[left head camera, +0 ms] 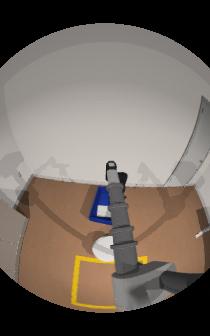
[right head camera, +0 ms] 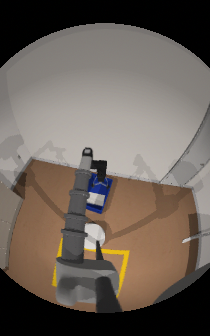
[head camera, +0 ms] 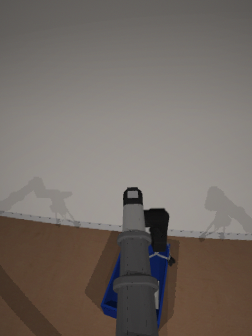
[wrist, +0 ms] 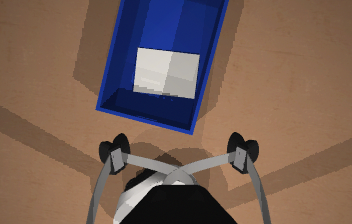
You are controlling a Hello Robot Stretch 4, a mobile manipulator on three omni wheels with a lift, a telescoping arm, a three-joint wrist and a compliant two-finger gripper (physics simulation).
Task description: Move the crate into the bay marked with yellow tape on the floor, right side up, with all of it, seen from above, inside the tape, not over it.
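Places are measured from the robot's base along level axes (x ahead, y left, z up), in metres.
Pixels of known places: gripper, fingertip midpoint: [right head camera: 99, 187] [head camera: 155, 264] [wrist: 178, 145]; robot's base, link origin: [left head camera: 106, 247] [right head camera: 90, 235].
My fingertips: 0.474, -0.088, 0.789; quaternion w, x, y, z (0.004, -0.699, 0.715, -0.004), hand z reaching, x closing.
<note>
Ahead of a thing's pixels: the offset from my fingertips to its top centre, as dx, dy, dz.
The blue crate {+0.246, +0.055, -0.597} [head camera: 160, 266] [left head camera: 101, 197] [right head camera: 102, 189] [wrist: 145, 121] stands right side up on the floor near the wall, outside the tape. A whitish block {+0.170, +0.055, -0.789} [left head camera: 102, 210] [right head camera: 95, 199] [wrist: 166, 73] lies in it. The arm hides part of the crate in the head views. My gripper [right head camera: 101, 185] [wrist: 178, 145] is open, its fingers wide apart with no object between them. In the wrist view they are just short of the crate's near end. The yellow tape [left head camera: 75, 280] [right head camera: 117, 251] shows at the bottom of both side head views, partly hidden by the arm and mast.
The pale wall [head camera: 125, 110] [left head camera: 100, 110] [right head camera: 120, 105] rises behind the crate. A white round part of my base [left head camera: 103, 248] [right head camera: 95, 236] is between crate and tape. A pale cabinet [left head camera: 10, 240] is at the left edge. A white bar [right head camera: 193, 240] lies at the right.
</note>
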